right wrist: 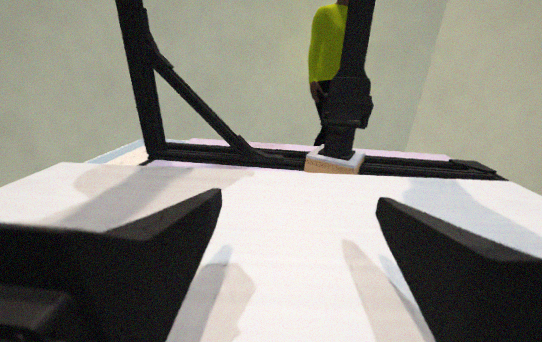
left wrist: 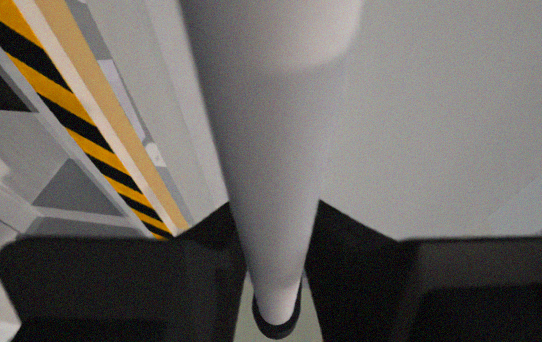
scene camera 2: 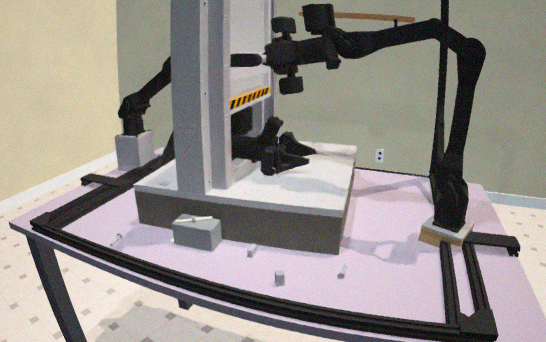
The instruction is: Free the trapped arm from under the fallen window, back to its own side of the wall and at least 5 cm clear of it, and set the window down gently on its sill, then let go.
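Places are measured from the left arm's base along level axes (x right, y ahead, z up), in millimetres.
Pixels of known places: right gripper, between the fingertips: [right wrist: 298, 200] [scene camera 2: 312, 156]; left arm's base, origin of its link: [right wrist: 336, 153] [scene camera 2: 449, 223]; right arm's base, origin of its link: [scene camera 2: 133, 133].
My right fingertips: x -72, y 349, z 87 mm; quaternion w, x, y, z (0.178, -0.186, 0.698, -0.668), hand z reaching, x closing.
Observation:
Ahead of a thing's pixels: the offset from my right fingertips to its top centre. "*": to the spot under its first point.
The window [scene camera 2: 250, 80] [left wrist: 425, 100] hangs in the grey wall frame [scene camera 2: 187, 100], its yellow-black striped bottom edge {* dy +134, dx -79, dz +134 mm} [scene camera 2: 250, 98] [left wrist: 80, 117] raised above the sill. My left gripper [scene camera 2: 265, 59] [left wrist: 273, 200] is shut on the window's handle, a grey bar with a black end. My right arm [scene camera 2: 245, 147] passes through the opening below the striped edge. My right gripper [scene camera 2: 312, 156] [right wrist: 298, 200] is open and empty, low over the white-topped platform [scene camera 2: 320, 185] [right wrist: 300, 280], on the right side of the wall in scene camera 2. The frame's near post hides part of the arm.
A grey block [scene camera 2: 196, 235] with a pale stick on top stands in front of the platform. Small grey pieces {dy -183, dx -289, dz -102 mm} [scene camera 2: 279, 278] {dy -76, dx -258, dz -110 mm} [scene camera 2: 251, 250] and bolts {dy -242, dx -184, dz -113 mm} [scene camera 2: 342, 271] {dy +146, dx -463, dz -113 mm} [scene camera 2: 116, 240] lie on the table. A black rail [scene camera 2: 240, 295] edges the table. A person [right wrist: 327, 45] stands beyond the table.

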